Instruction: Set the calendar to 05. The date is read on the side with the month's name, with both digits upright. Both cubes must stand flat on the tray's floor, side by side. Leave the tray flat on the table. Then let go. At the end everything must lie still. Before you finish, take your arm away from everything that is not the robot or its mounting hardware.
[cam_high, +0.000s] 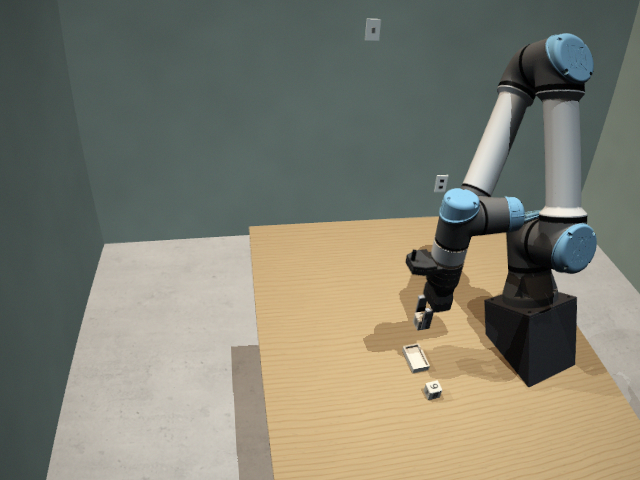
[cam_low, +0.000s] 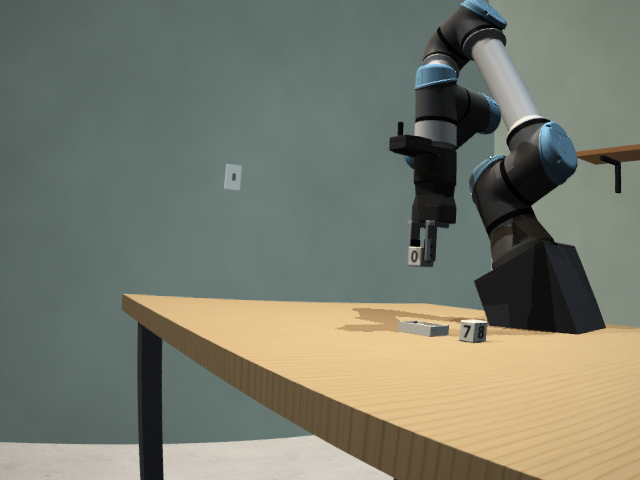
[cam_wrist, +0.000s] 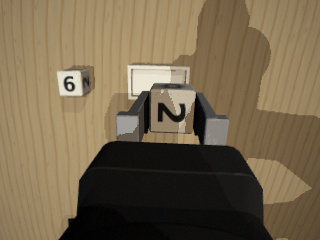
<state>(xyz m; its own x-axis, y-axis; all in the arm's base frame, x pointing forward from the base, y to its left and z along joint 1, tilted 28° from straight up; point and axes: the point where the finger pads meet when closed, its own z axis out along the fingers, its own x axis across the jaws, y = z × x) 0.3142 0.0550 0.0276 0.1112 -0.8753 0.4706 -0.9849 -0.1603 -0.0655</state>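
My hand is 130 mm above the small calendar tray and 20 mm to the right of it.
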